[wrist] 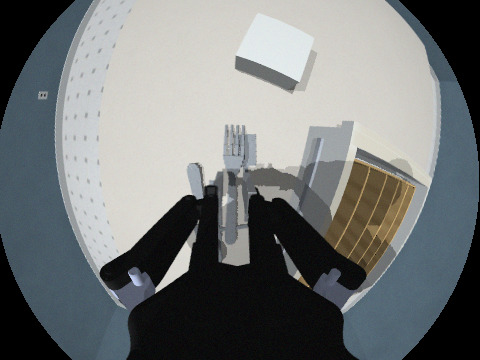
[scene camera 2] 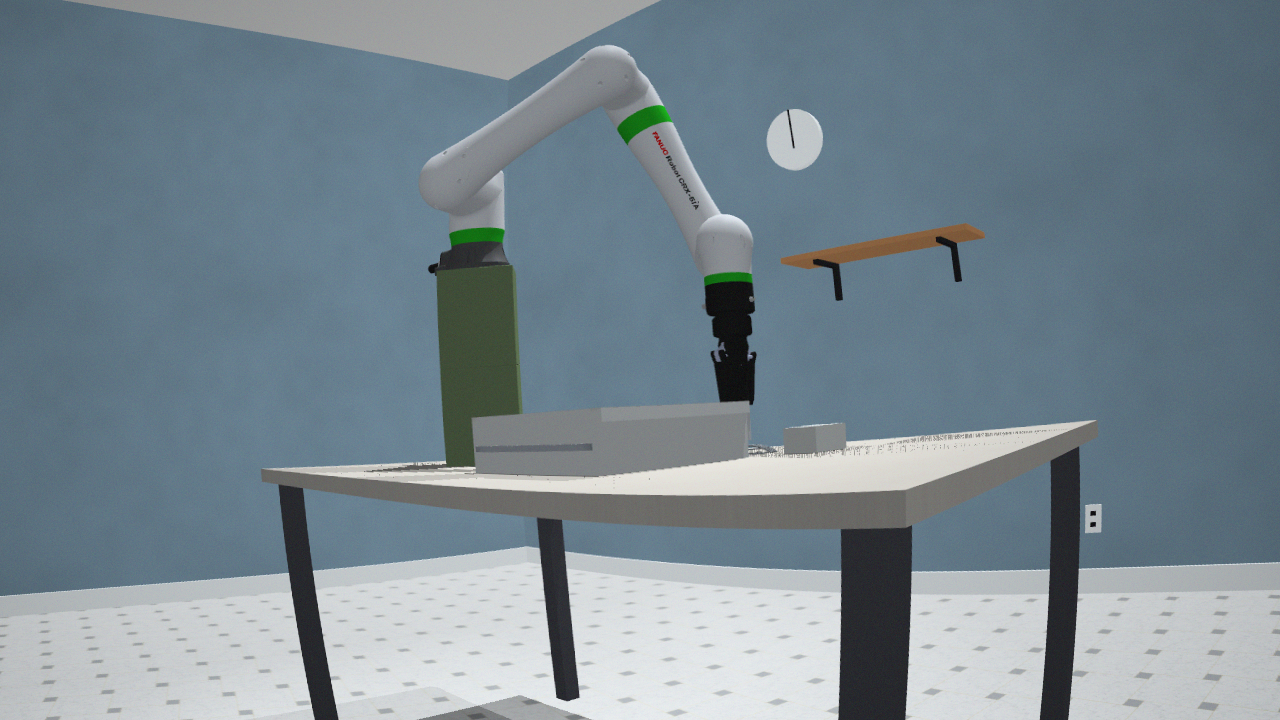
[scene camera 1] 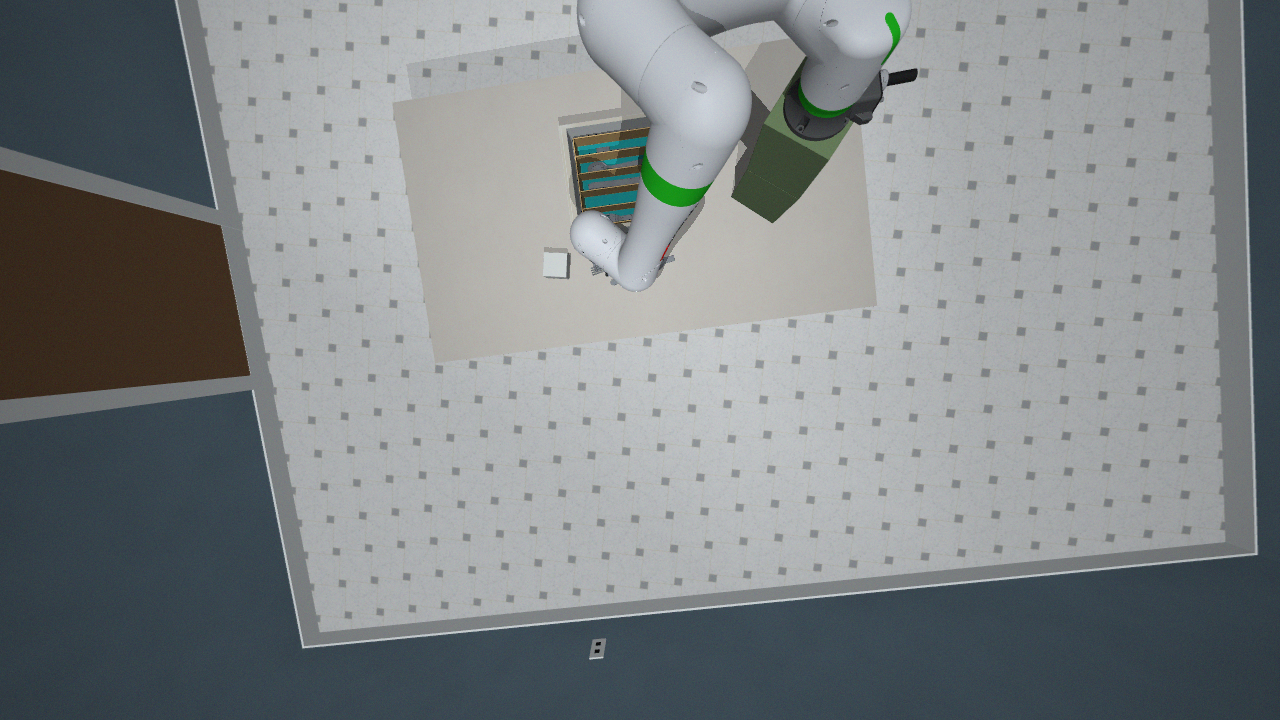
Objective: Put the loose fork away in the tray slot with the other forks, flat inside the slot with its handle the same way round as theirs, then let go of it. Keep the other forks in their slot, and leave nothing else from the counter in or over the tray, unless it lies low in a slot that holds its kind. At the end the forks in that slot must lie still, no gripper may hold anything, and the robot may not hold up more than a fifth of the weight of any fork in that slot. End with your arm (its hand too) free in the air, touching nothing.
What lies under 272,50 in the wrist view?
A white box.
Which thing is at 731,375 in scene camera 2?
My gripper.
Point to a white box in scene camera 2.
At 812,439
